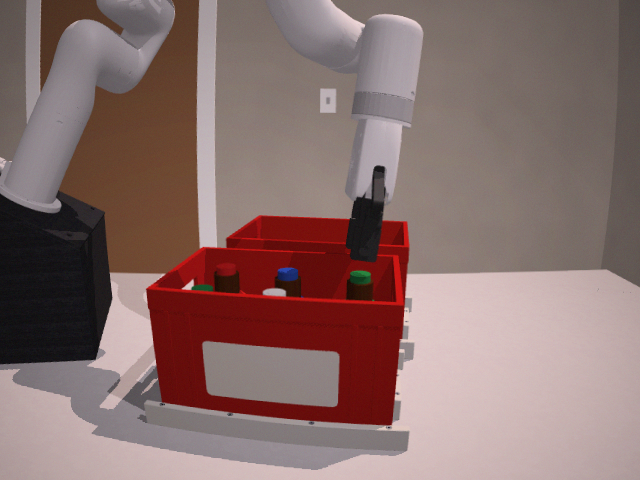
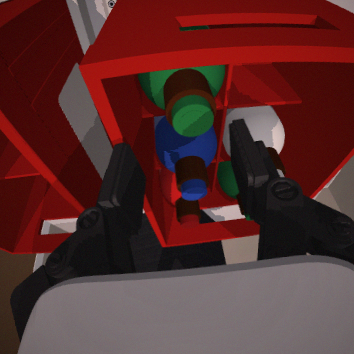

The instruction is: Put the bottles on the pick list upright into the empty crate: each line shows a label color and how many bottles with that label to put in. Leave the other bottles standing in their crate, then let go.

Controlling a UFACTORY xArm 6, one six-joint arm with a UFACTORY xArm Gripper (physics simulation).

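The near red crate holds upright brown-necked bottles: a green-capped one at the right end, a blue one, a red one, a white one and a second green one. The other red crate stands behind; no bottle shows in its visible part. My gripper is open and empty, low above the near crate, close to the right-end green cap. The pick list does not show.
Pale rails run along the foot of the near crate. A black pedestal with another arm stands at the left. The crate walls rise higher than the caps, and thin red dividers separate the bottles.
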